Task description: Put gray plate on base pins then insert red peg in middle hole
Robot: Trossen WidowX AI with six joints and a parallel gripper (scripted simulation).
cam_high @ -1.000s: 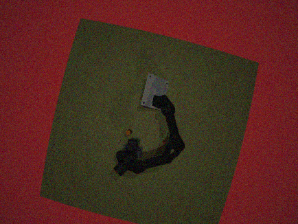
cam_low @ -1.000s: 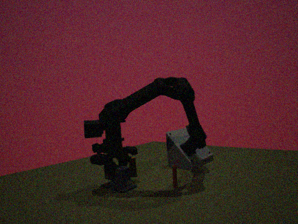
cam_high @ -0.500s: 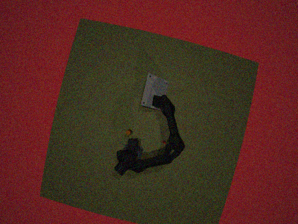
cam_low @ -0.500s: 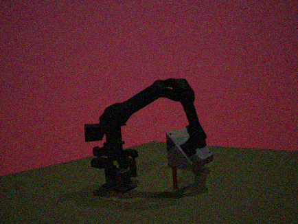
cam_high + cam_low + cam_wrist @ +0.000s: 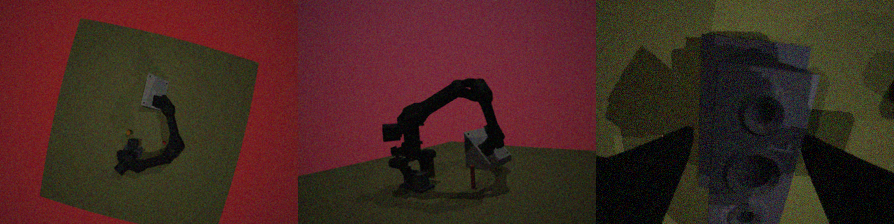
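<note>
My gripper tip is now 20 mm below the gray plate. Also, from my gripper tip: red peg (190 mm to the left, 100 mm behind, 20 mm above); then orange cylinder (120 mm behind, 40 mm to the right, 20 mm above).
</note>
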